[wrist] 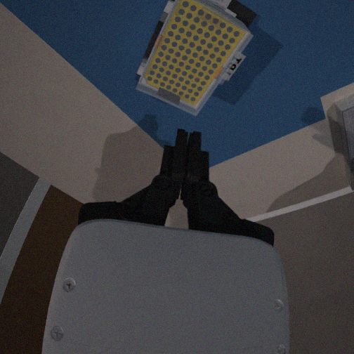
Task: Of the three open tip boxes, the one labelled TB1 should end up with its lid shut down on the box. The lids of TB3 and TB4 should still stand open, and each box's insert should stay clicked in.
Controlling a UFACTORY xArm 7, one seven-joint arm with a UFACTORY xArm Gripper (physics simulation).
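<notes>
A tip box (167, 102) with a yellow, many-holed insert (192, 52) is at the top centre in the wrist view. The insert sits level inside the box's pale, translucent rim. A white label (233, 67) on its right side starts with "TB"; its last character is hard to read. Whether a clear lid lies over the insert, I cannot tell. The box's far end is cut off by the top edge. My gripper (185, 144) is shut and empty, its tips apart from the box, below its near end in the view. TB3 and TB4 cannot be identified here.
The box stands on a blue surface (280, 120) with a beige border (50, 95). Part of a grey box-like object (347, 135) shows at the right edge. A brown surface (50, 240) and a pale strip (22, 227) are at the lower left.
</notes>
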